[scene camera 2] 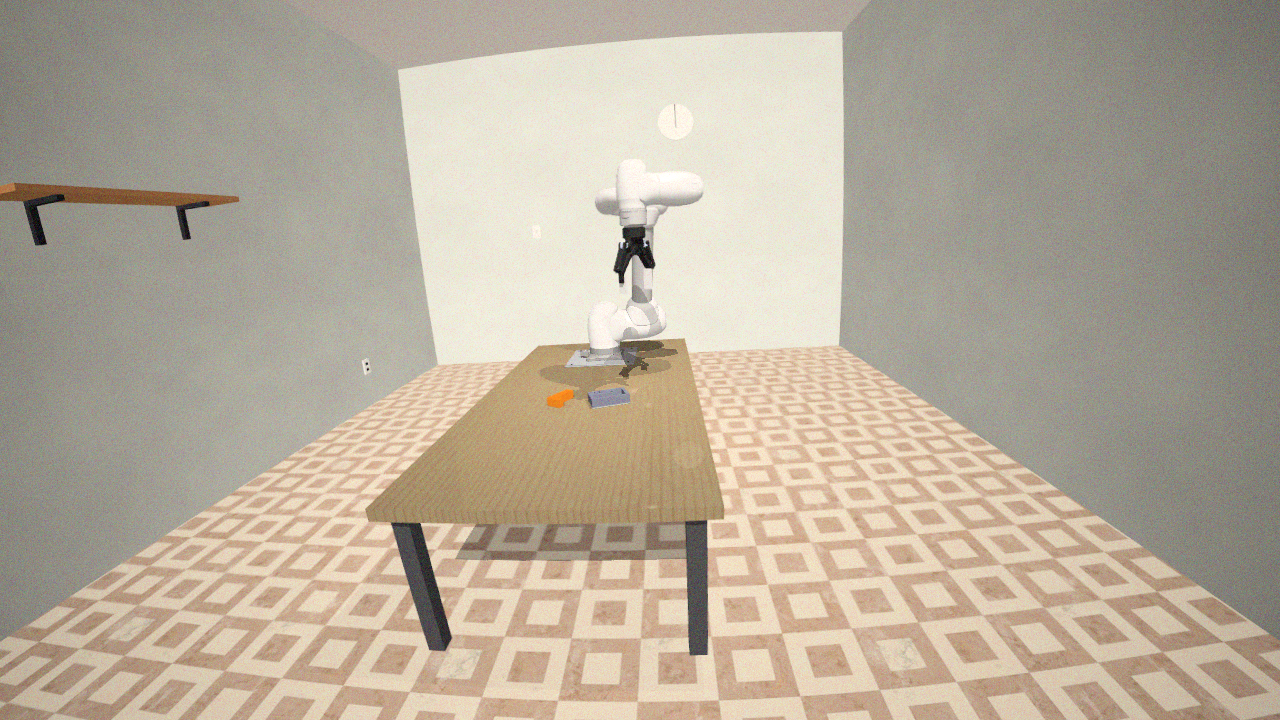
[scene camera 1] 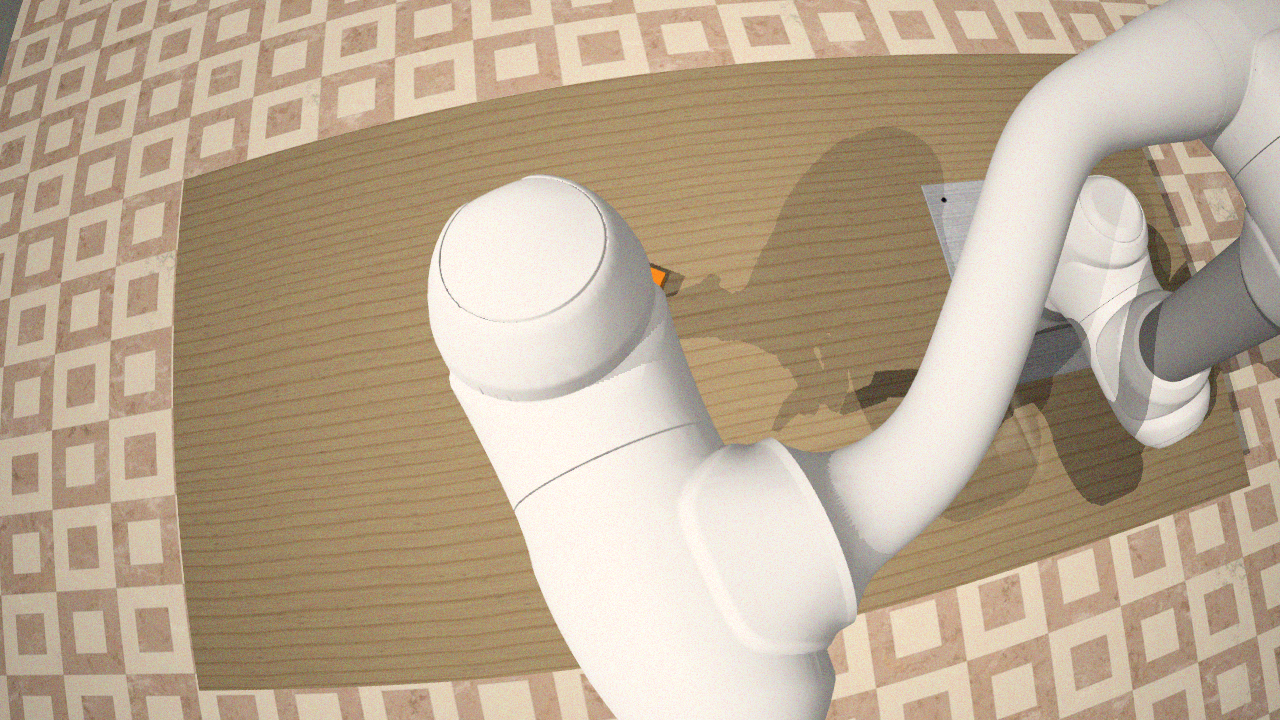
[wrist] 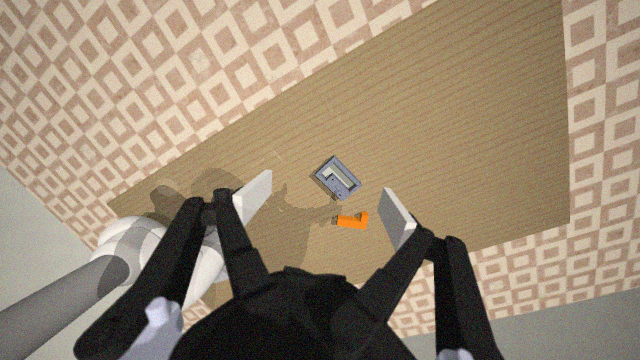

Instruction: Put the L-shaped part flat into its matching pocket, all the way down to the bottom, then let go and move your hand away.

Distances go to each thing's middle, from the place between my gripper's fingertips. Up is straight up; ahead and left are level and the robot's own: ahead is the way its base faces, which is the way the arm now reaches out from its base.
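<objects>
You'd find the grey pocket block (wrist: 334,174) 4 cm behind my hand and 13 cm to the right of it, and it's 39 cm below it.
</objects>
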